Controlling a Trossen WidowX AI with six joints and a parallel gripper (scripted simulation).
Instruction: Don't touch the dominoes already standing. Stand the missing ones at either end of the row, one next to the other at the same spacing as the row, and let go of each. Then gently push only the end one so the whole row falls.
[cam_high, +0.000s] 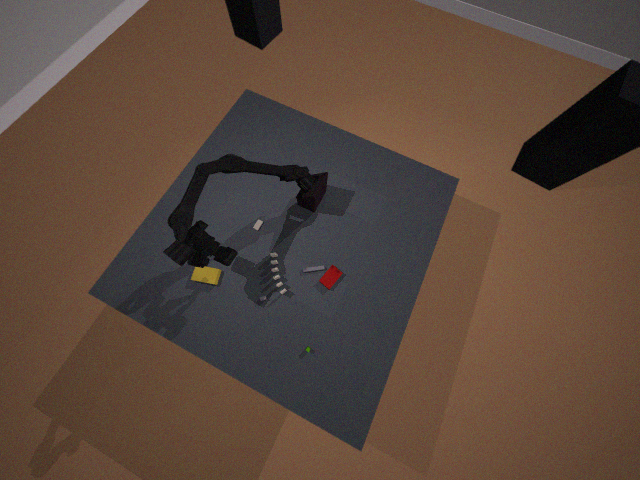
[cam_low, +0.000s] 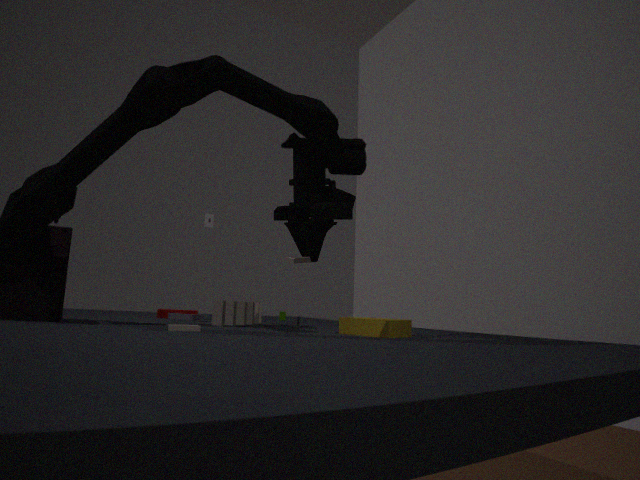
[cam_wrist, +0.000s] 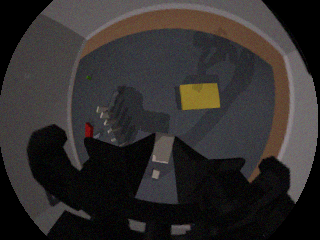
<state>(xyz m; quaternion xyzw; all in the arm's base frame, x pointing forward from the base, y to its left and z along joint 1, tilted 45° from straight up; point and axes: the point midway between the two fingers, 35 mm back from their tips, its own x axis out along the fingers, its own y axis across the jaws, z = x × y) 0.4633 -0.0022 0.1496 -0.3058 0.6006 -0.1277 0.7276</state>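
Now: gripper tip 11 cm above the yellow block, 10 cm short of it and 6 cm to the left of it. The rest, counted from my gripper tip: red block 41 cm to the left, 20 cm behind, 12 cm below; grey bar 32 cm to the left, 19 cm behind, 12 cm below; small green cube 49 cm to the left, 11 cm below, 10 cm ahead.
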